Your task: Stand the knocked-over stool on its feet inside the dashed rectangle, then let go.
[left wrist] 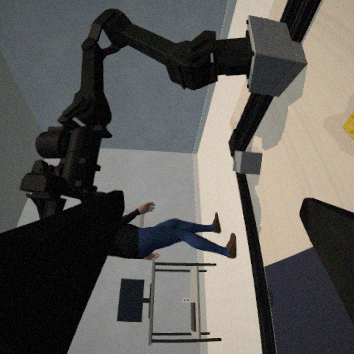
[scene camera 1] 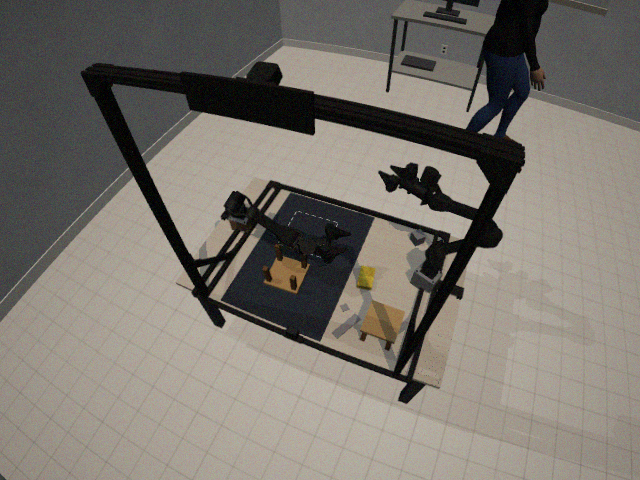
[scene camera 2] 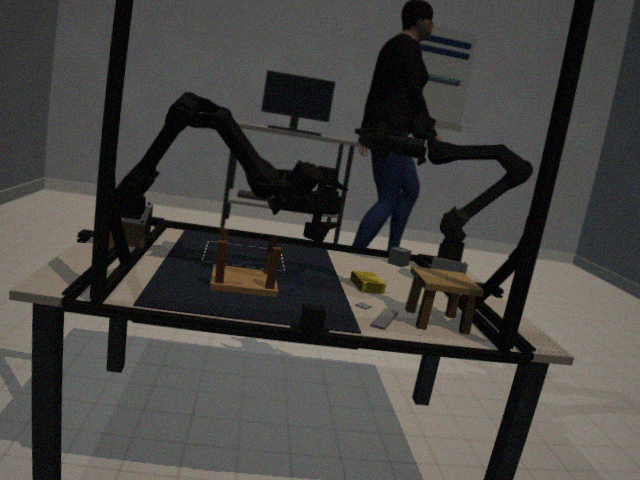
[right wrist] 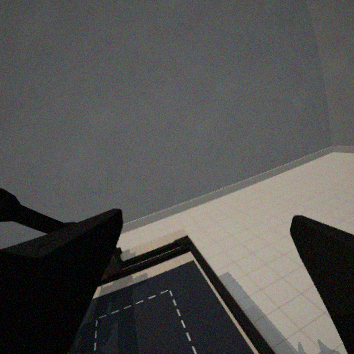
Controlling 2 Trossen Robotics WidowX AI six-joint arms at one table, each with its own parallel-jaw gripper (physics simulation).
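Places are measured from the left arm's base along level axes (x ahead, y left, z up), in centimetres.
Pixels of known places: left gripper, fingertip midpoint: (left wrist: 214, 202) (scene camera 1: 349, 241) (scene camera 2: 343, 207); right gripper, fingertip midpoint: (scene camera 1: 384, 168) (scene camera 2: 356, 135) (right wrist: 206, 220); left arm's base at its link origin: (scene camera 1: 240, 212) (scene camera 2: 130, 210); right arm's base at its link origin: (left wrist: 248, 54) (scene camera 1: 429, 272) (scene camera 2: 449, 261).
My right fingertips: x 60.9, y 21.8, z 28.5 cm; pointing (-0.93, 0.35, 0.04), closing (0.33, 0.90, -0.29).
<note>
Ahead of a thing's pixels: the offset from my right fingertips to its top centre. Level surfaces: height alone.
The knocked-over wooden stool @(dz -27.3, dx -28.5, dy -39.7 cm) (scene camera 1: 285, 276) (scene camera 2: 242, 282) lies upside down on the dark mat @(dz -38.7 cm) (scene camera 1: 273, 307) (scene camera 2: 180, 294), seat flat down and legs pointing up. The dashed rectangle (scene camera 1: 316, 217) (scene camera 2: 204, 252) (right wrist: 182, 321) is on the mat behind the stool; the left arm partly covers it in scene camera 1. My left gripper (scene camera 1: 345, 241) (left wrist: 214, 202) is open and empty, above the mat, to the right of the stool in scene camera 2. My right gripper (scene camera 1: 386, 169) (scene camera 2: 360, 132) (right wrist: 206, 220) is open and empty, high up and far from the stool. The stool does not show in either wrist view.
A similar stool @(dz -28.0, dx +17.5, dy -50.7 cm) (scene camera 1: 382, 320) (scene camera 2: 447, 281) stands upright at the front right. A yellow block @(dz -36.3, dx +4.6, dy -28.9 cm) (scene camera 1: 366, 277) (scene camera 2: 368, 282) (left wrist: 349, 125), a grey block @(dz -34.0, dx +21.3, dy +0.8 cm) (scene camera 2: 399, 256) (left wrist: 248, 163) and a flat grey piece @(dz -38.6, dx +4.2, dy -53.0 cm) (scene camera 2: 384, 318) lie right of the mat. A black frame surrounds the table. A person (scene camera 2: 395, 93) is behind it.
</note>
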